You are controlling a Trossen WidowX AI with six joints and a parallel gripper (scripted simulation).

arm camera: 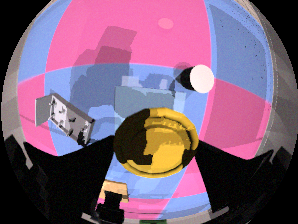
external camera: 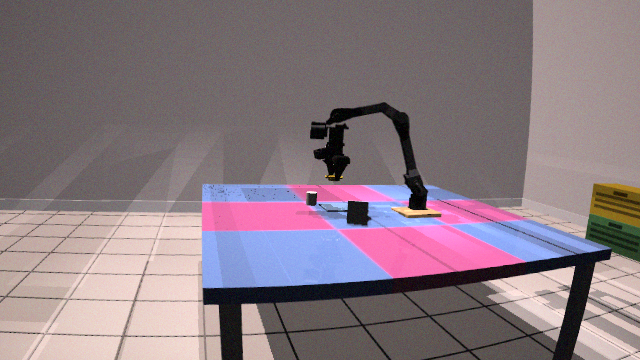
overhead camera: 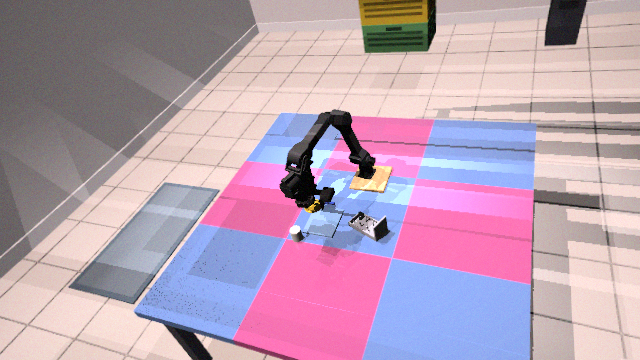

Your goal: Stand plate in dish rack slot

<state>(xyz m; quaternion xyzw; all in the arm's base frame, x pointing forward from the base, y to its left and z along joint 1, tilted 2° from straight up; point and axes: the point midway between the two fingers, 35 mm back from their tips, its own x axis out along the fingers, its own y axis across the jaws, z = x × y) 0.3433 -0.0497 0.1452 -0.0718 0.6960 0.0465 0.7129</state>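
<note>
The grey dish rack lies 190 mm to the left of my gripper tip, 90 mm below it and 70 mm behind it. Round my gripper tip: cup: 90 mm below, 80 mm ahead, 60 mm to the right; pale blue mat: 110 mm below, 40 mm behind; yellow plate: 10 mm above.
</note>
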